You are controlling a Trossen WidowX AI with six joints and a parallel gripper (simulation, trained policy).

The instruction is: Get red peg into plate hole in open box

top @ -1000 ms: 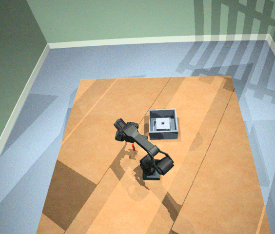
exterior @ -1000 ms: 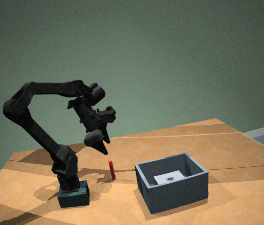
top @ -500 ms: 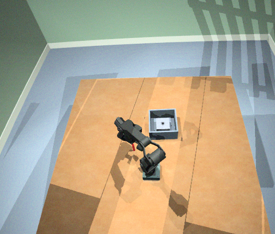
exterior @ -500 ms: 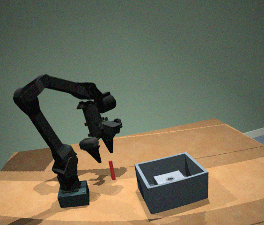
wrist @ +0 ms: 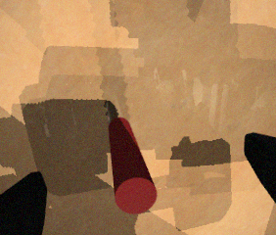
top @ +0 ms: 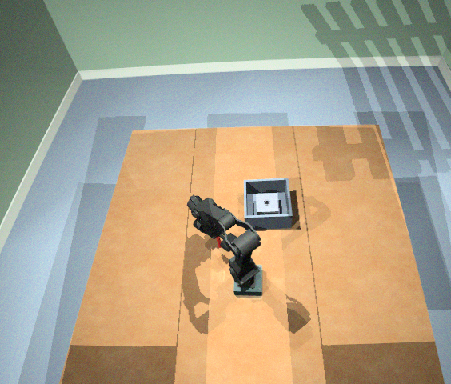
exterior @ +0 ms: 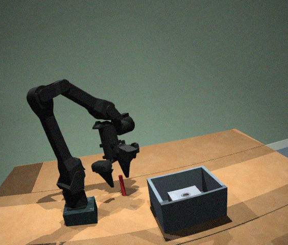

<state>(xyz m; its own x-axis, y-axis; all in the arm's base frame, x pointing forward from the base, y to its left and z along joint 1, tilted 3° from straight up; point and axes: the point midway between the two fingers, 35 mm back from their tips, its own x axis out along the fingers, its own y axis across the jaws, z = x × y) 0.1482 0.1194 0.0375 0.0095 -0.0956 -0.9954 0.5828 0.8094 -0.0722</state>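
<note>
My gripper tip is 2 cm above the red peg and 1 cm to the right of it. The rest, counted from my gripper tip: blue-grey box 19 cm ahead, 18 cm to the right, 3 cm below; then grey plate 19 cm ahead, 18 cm to the right, 1 cm below.
</note>
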